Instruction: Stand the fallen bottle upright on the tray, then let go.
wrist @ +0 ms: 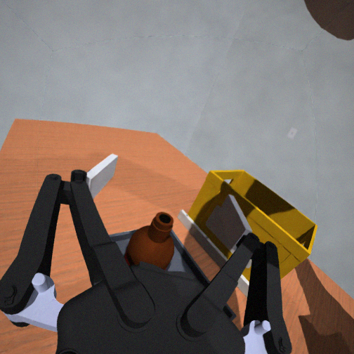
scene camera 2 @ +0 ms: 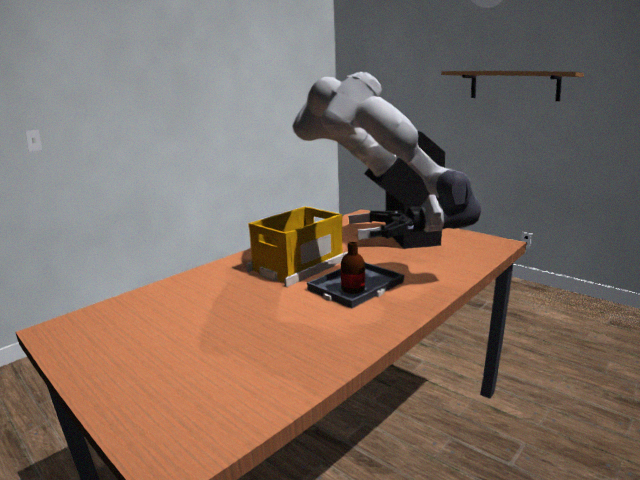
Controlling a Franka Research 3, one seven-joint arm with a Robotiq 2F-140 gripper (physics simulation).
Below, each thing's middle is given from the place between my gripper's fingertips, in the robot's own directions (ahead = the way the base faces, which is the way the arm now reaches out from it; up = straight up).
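Labels:
There's a yellow crate (scene camera 2: 287,243) that's 280 mm to the right of my hand, 110 mm behind it and 130 mm below it. The brown bottle (scene camera 2: 352,264) is 10 mm to the right of my hand and 10 mm behind, and it's 130 mm below. And the dark grey tray (scene camera 2: 376,278), that one's 10 mm to the right of my hand, 50 mm behind it and 200 mm below.

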